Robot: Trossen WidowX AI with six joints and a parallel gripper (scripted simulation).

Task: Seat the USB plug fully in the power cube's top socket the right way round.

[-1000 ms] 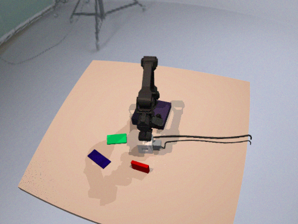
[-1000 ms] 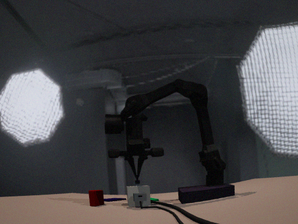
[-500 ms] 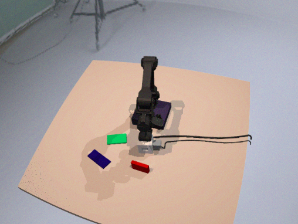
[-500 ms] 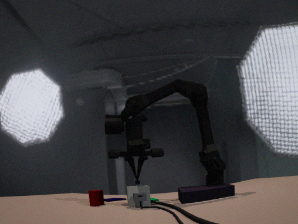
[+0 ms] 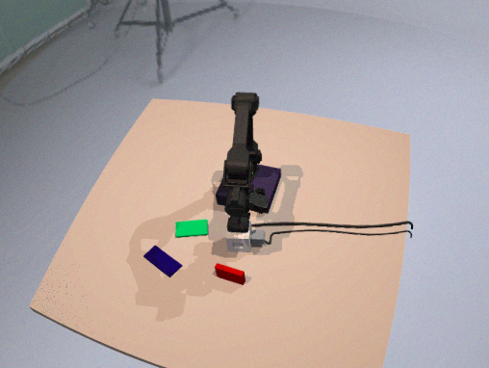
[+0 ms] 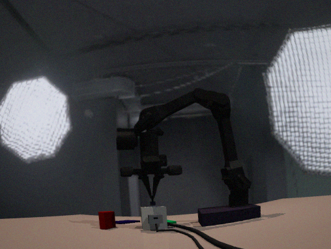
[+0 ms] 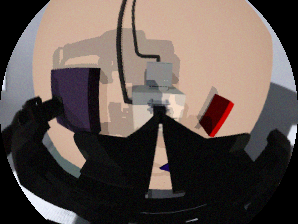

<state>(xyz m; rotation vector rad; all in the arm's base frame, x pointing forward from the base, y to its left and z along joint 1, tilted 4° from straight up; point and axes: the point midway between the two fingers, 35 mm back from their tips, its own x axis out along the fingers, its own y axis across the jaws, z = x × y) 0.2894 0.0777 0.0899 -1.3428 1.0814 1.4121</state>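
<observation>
The dark USB plug is 1 cm below my gripper tip. Also, from my gripper tip: flat blue block: 25 cm to the right, 16 cm ahead, 10 cm below; green block: 20 cm to the right, 10 cm below; red block: 15 cm ahead, 8 cm below, 1 cm to the left.
</observation>
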